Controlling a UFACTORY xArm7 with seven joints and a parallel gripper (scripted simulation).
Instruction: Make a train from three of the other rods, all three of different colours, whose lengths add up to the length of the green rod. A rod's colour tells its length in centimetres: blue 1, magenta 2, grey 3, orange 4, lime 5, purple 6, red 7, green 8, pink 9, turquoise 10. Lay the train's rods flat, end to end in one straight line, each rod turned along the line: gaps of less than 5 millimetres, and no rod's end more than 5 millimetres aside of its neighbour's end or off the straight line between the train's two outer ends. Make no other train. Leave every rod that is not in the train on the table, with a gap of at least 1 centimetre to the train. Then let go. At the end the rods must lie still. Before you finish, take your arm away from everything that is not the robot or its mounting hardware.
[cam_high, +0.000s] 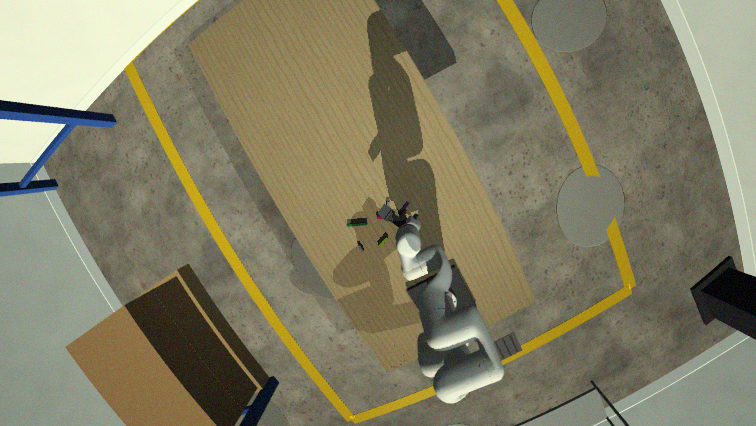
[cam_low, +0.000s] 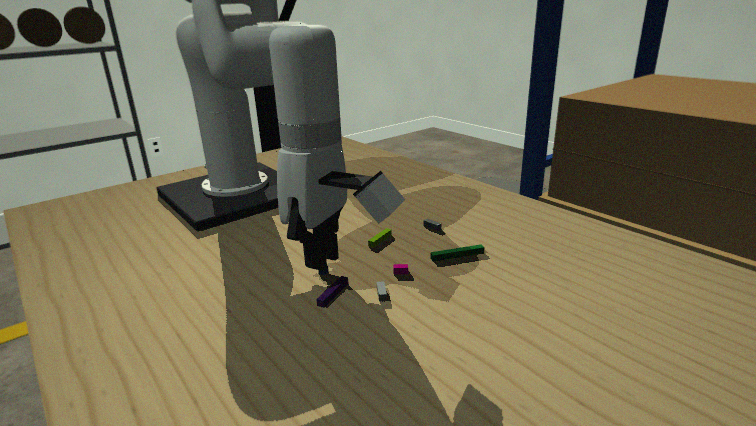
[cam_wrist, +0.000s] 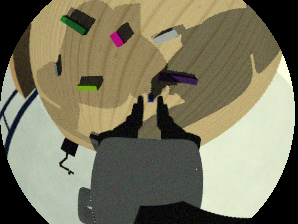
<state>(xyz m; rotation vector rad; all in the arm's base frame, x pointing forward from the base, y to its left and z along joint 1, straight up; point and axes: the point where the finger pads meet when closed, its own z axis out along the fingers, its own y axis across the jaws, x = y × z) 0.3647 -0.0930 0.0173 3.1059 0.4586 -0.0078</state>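
Now: the blue rod 3 cm below my hand. Also, from my hand: lime rod 12 cm to the left, 3 cm below; then magenta rod 8 cm ahead, 7 cm to the left, 3 cm below; then purple rod 5 cm ahead, 3 cm to the right, 3 cm below.
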